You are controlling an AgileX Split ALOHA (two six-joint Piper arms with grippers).
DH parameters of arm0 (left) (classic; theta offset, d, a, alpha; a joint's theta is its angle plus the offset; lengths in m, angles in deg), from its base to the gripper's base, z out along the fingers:
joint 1: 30.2 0.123 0 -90
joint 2: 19.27 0 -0.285 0
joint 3: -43.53 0 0.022 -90
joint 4: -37.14 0.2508 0 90
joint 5: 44.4 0 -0.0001 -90
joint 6: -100.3 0.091 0 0
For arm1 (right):
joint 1: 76.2 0.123 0 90
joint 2: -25.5 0 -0.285 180
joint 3: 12.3 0 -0.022 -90
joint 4: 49.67 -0.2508 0 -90
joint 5: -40.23 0 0.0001 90
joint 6: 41.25 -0.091 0 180
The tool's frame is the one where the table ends.
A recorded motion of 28 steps. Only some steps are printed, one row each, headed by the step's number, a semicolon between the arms.
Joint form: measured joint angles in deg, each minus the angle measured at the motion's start. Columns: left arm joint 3, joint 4, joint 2, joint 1, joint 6, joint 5; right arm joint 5, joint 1, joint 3, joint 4, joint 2, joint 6.
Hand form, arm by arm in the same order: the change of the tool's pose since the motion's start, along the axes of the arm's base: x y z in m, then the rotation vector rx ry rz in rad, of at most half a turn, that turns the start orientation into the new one. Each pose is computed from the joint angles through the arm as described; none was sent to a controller.
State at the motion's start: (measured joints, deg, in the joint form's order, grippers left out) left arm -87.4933 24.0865 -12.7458 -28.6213 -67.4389 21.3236; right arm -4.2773 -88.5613 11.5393 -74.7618 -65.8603 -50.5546
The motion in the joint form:
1: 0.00 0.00 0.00 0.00 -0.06 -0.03; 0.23 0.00 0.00 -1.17 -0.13 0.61
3: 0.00 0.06 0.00 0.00 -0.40 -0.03; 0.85 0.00 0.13 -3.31 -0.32 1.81
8: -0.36 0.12 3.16 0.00 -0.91 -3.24; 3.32 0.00 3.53 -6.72 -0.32 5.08
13: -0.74 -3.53 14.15 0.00 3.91 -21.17; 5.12 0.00 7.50 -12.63 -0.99 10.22
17: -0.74 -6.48 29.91 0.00 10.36 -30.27; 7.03 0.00 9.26 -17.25 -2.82 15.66
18: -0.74 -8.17 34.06 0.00 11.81 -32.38; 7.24 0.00 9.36 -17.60 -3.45 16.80
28: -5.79 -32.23 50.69 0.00 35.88 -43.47; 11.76 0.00 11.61 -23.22 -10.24 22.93
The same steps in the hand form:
1: 0.0000 0.0000 0.0000 -0.0009 -0.0003 0.0006; 0.0010 0.0009 0.0000 0.0124 -0.0074 -0.0010
3: 0.0000 0.0001 0.0000 -0.0051 0.0008 0.0042; 0.0028 0.0023 -0.0003 0.0331 -0.0229 -0.0034
8: 0.0103 0.0010 0.0065 -0.0185 -0.0035 0.0197; -0.0027 0.0052 -0.0136 0.0540 -0.0246 -0.0012
13: 0.0543 0.0020 0.0305 -0.0338 -0.1384 0.0252; -0.0094 0.0105 -0.0312 0.1029 -0.0124 0.0053
17: 0.1091 0.0041 0.0247 0.0023 -0.0359 0.0133; -0.0084 0.0123 -0.0446 0.1212 -0.0165 0.0211
18: 0.1231 0.0040 0.0204 -0.0069 -0.0031 0.0123; -0.0076 0.0122 -0.0477 0.1181 -0.0131 0.0320
28: 0.1872 -0.0007 0.0298 -0.0552 -0.0675 -0.0431; -0.0025 0.0105 -0.0858 0.1302 0.0433 0.0118

